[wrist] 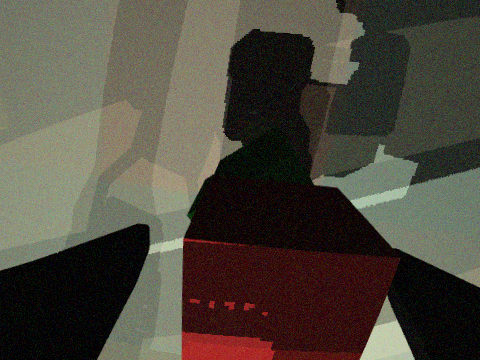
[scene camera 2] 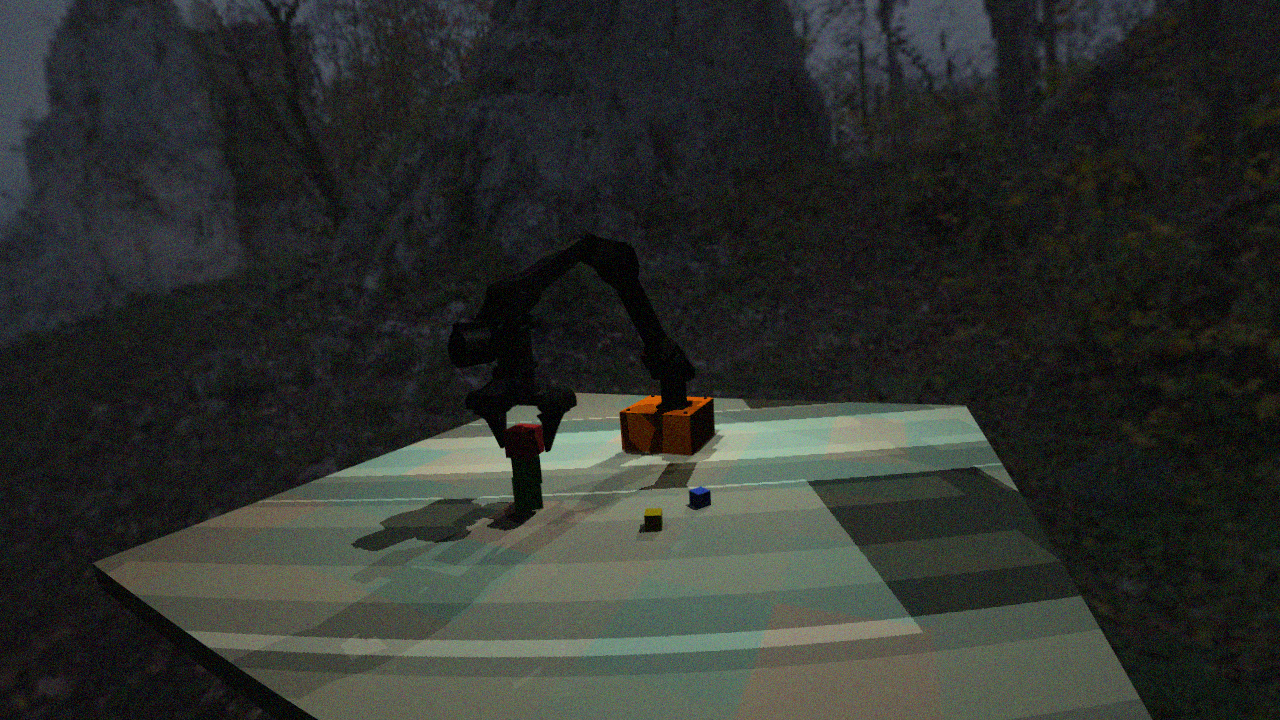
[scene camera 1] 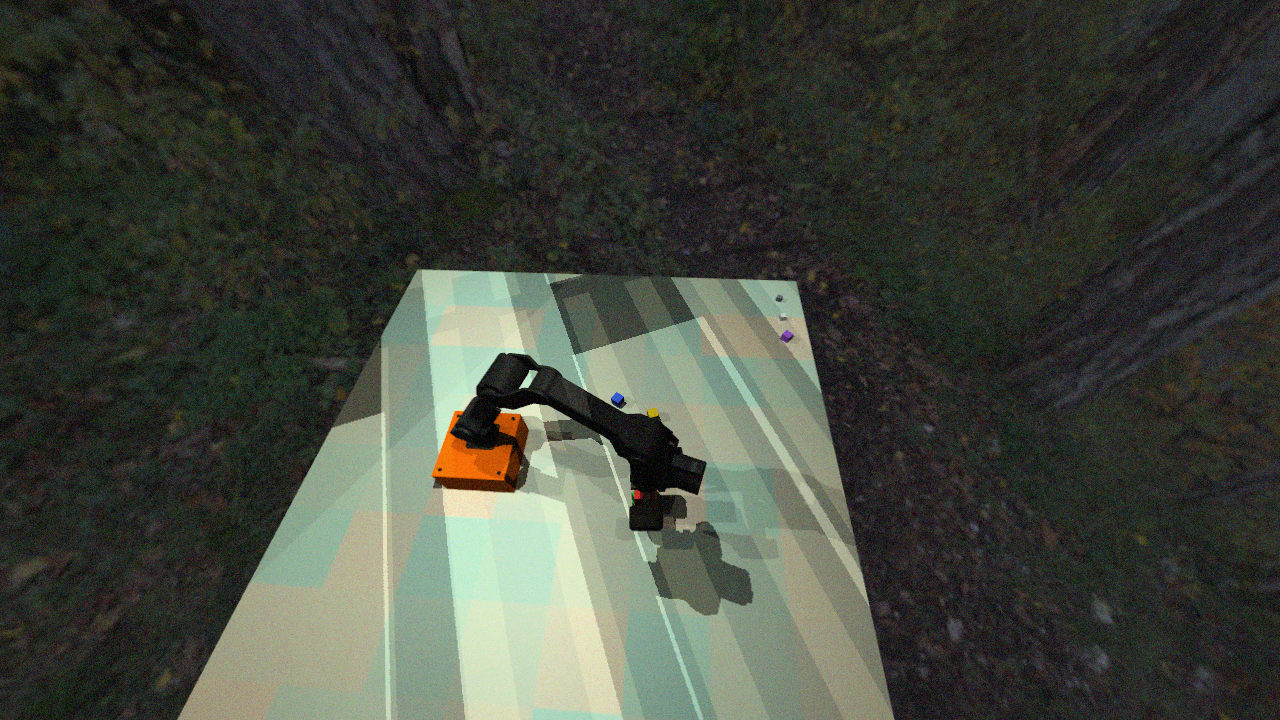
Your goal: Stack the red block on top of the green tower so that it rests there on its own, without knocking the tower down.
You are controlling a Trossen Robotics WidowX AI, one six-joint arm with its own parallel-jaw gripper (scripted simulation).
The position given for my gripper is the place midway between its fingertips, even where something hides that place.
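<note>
There's nothing held in my gripper [scene camera 2: 525, 449], and it's open. You'd find the gripper in scene camera 1 [scene camera 1: 645, 493] too, and in the wrist view [wrist: 268, 249] as well.
</note>
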